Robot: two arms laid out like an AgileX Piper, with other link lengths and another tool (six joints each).
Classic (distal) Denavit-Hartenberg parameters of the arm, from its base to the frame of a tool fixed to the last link. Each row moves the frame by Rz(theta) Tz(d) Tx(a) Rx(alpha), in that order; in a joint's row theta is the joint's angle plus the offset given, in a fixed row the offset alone. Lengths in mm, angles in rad.
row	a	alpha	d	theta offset
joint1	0	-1.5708	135.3	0
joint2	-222.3	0	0	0.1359
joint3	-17.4	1.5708	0	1.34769
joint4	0	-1.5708	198.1	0
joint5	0	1.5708	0	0
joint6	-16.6	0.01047	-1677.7	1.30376
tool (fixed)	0	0	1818.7	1.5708
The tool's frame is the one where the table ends.
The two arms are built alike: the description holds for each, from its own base.
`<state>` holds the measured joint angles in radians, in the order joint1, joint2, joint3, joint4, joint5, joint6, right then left.
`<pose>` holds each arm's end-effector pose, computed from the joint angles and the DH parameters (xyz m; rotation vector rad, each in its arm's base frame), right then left.
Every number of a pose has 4 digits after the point. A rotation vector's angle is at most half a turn.
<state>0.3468 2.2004 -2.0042 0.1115 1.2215 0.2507 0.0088 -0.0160 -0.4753 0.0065 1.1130 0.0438</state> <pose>0.3466 0.1238 0.1490 -2.9380 -0.5015 -0.3125 0.0495 -0.0191 0.2001 2.6351 0.3060 1.4866</pose>
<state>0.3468 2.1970 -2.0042 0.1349 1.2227 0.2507 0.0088 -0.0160 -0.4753 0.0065 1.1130 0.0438</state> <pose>0.3453 0.1268 0.1502 -2.9169 -0.4905 -0.3077 0.0495 -0.0191 0.2001 2.6351 0.3060 1.4866</pose>
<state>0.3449 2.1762 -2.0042 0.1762 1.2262 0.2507 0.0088 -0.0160 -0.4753 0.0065 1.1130 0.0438</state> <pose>0.3427 0.1313 0.1580 -2.8755 -0.4702 -0.3187 0.0495 -0.0191 0.2001 2.6351 0.3060 1.4866</pose>
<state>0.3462 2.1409 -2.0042 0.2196 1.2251 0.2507 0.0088 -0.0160 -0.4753 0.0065 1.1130 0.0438</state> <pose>0.3397 0.1372 0.1715 -2.8240 -0.4556 -0.3545 0.0495 -0.0191 0.2001 2.6351 0.3060 1.4866</pose>
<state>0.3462 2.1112 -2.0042 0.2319 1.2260 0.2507 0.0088 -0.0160 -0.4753 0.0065 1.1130 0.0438</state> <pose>0.3379 0.1383 0.1825 -2.8020 -0.4536 -0.3899 0.0495 -0.0191 0.2001 2.6351 0.3060 1.4866</pose>
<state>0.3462 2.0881 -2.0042 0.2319 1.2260 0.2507 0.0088 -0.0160 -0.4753 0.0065 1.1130 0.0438</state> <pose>0.3367 0.1379 0.1909 -2.7927 -0.4558 -0.4216 0.0495 -0.0191 0.2001 2.6351 0.3060 1.4866</pose>
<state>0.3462 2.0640 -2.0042 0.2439 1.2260 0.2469 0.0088 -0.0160 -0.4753 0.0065 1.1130 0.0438</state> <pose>0.3349 0.1390 0.1998 -2.7718 -0.4590 -0.4508 0.0495 -0.0191 0.2001 2.6351 0.3060 1.4866</pose>
